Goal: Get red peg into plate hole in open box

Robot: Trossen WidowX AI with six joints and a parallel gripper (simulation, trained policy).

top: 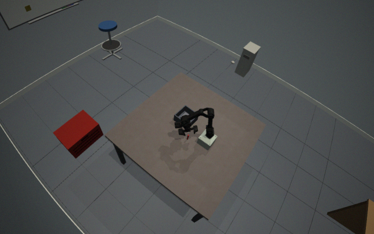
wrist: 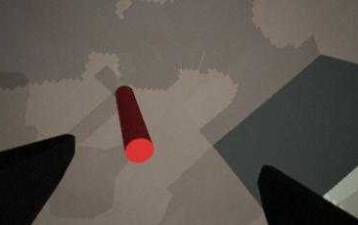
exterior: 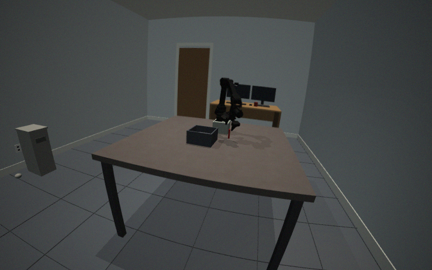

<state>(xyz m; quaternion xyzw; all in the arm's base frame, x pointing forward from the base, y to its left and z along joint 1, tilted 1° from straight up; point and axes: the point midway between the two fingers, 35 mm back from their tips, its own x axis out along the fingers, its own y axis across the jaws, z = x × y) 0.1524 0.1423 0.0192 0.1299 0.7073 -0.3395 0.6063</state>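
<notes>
My gripper tip is now 50 mm above the red peg, 10 mm to the right of it and 10 mm short of it. Also, from my gripper tip: plate (190 mm ahead, 150 mm to the right, 40 mm below); dark box (190 mm ahead, 150 mm to the right, 60 mm below).
</notes>
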